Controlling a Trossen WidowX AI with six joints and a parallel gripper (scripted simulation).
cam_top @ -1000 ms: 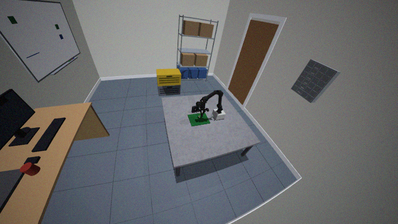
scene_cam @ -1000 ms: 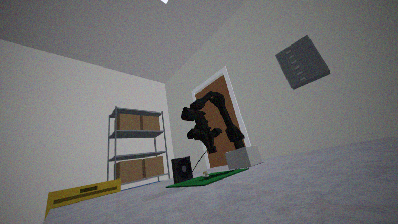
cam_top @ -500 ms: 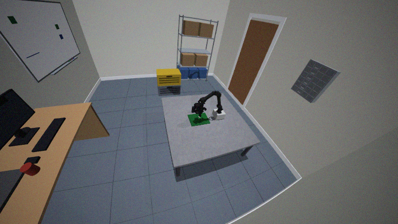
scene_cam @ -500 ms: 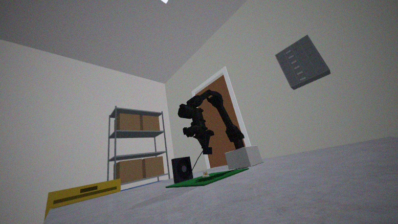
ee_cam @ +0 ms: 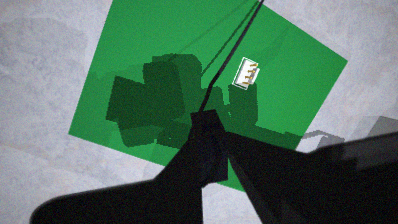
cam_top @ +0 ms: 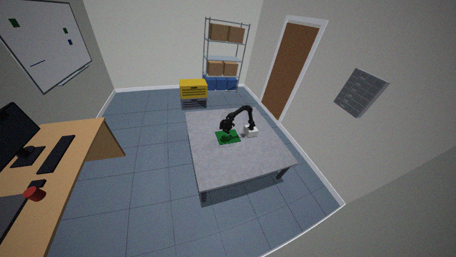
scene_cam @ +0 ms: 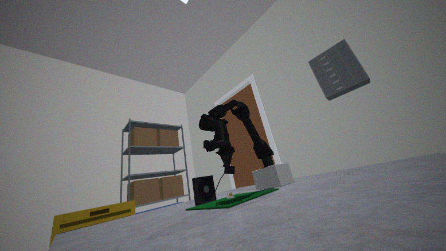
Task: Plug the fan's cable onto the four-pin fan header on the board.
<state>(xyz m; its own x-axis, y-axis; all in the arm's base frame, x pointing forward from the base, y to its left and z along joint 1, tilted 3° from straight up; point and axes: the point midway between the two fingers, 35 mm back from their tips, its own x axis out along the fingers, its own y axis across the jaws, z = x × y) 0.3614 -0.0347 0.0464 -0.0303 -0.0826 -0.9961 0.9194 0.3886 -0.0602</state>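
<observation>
My gripper tip is now 130 mm above the green board, 30 mm past it and 20 mm to the left of it. Also, from my gripper tip: white four-pin fan header (120 mm below, 60 mm to the right, 60 mm behind); then dark fan plug (10 mm to the left, 10 mm below); then black fan (190 mm to the right, 60 mm below, 60 mm behind).
</observation>
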